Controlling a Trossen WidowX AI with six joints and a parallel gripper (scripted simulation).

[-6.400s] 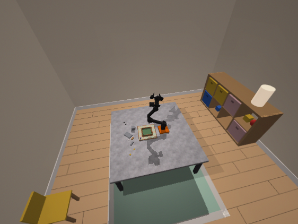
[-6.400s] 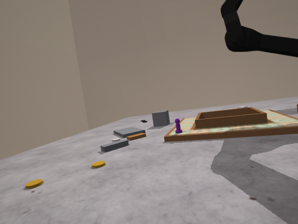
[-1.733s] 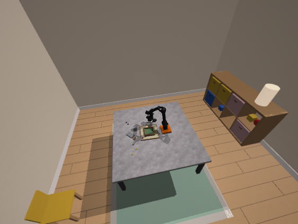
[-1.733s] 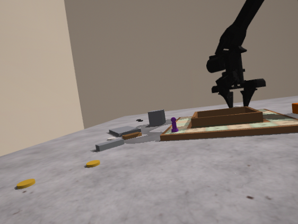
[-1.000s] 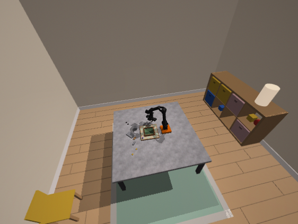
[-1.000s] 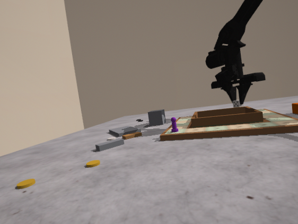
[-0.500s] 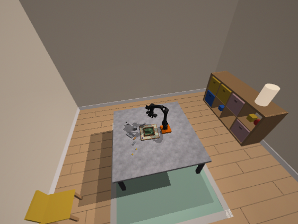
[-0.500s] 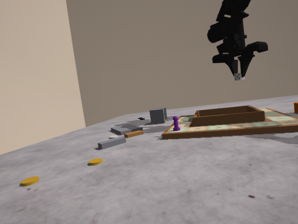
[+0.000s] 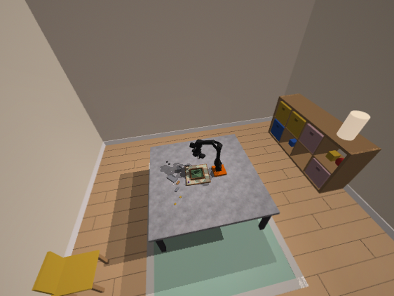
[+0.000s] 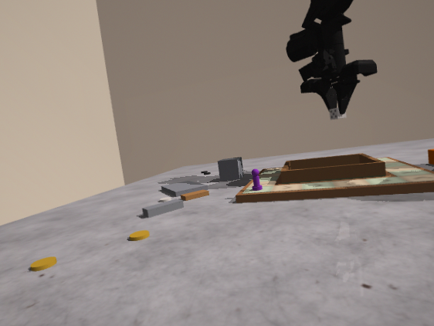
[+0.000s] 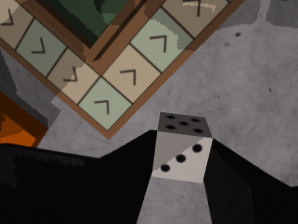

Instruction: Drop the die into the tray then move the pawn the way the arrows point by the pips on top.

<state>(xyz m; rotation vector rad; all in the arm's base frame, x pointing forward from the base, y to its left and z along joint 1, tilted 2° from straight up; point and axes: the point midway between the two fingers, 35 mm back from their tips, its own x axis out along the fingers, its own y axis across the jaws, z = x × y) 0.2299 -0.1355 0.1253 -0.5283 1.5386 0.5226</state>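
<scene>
My gripper tip is now 270 mm to the right of the purple pawn, 150 mm short of it and 90 mm above it. Also, from my gripper tip: white die (right at my gripper tip); then flat grey slab (350 mm ahead, 170 mm to the left, 120 mm below); then grey cube (260 mm ahead, 100 mm below, 60 mm to the left).
</scene>
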